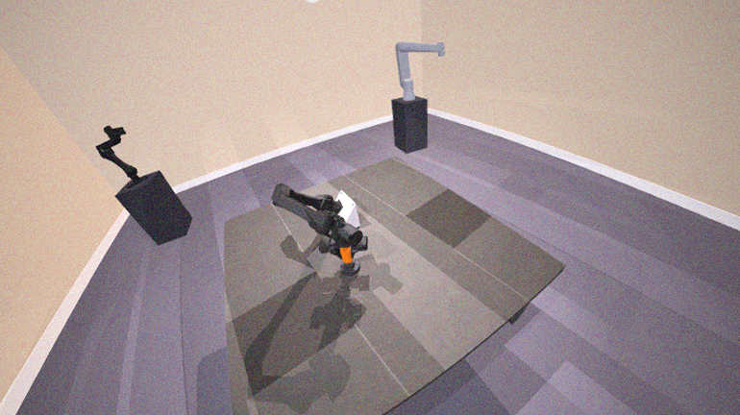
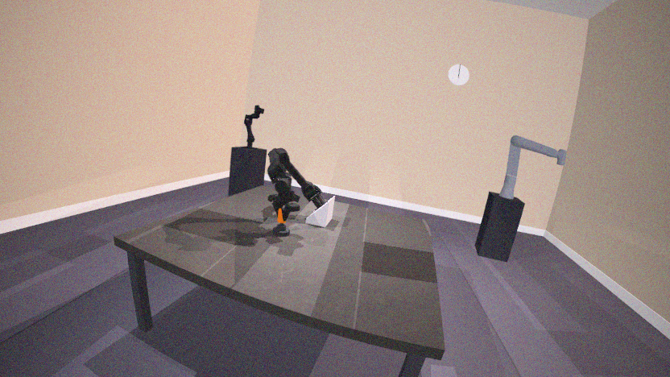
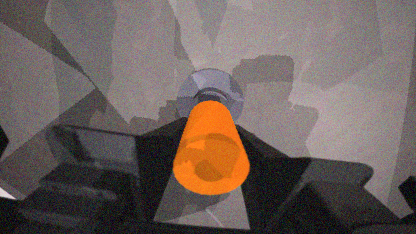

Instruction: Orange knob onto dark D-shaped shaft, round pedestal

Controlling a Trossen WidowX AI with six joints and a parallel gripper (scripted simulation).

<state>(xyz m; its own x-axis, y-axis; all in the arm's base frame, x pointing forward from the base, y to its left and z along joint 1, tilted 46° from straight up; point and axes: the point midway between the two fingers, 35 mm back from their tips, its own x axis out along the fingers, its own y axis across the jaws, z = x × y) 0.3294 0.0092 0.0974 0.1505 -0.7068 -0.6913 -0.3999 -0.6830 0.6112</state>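
Now: gripper tip 2 cm below the orange knob. Also, from my gripper tip: round pedestal 4 cm below.
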